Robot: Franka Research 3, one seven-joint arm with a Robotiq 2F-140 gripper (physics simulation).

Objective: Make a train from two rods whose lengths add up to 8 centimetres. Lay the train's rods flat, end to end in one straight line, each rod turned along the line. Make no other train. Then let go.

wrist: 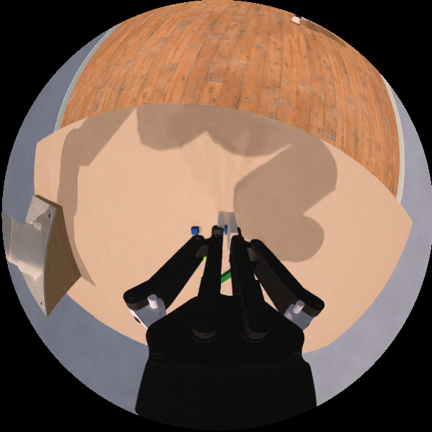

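Note:
My gripper (225, 220) is shut on a small blue rod (226, 229), which shows as a sliver between the two grey finger pads. A second small blue rod (195, 230) lies on the table, to the left of the fingers and apart from them. A green rod (226, 276) shows partly between the finger linkages, lying at a slant. A small bit of a lime rod (205, 258) shows beside the left finger, which hides the rest. The gripper hides part of the table below it, and whether the held rod touches the table I cannot tell.
The beige table (135, 200) carries broad shadows of the arm. A grey and brown panel-like object (57, 255) stands at the left edge. Wooden floor (215, 60) lies beyond the far edge, with a small white object (296, 20) at the top.

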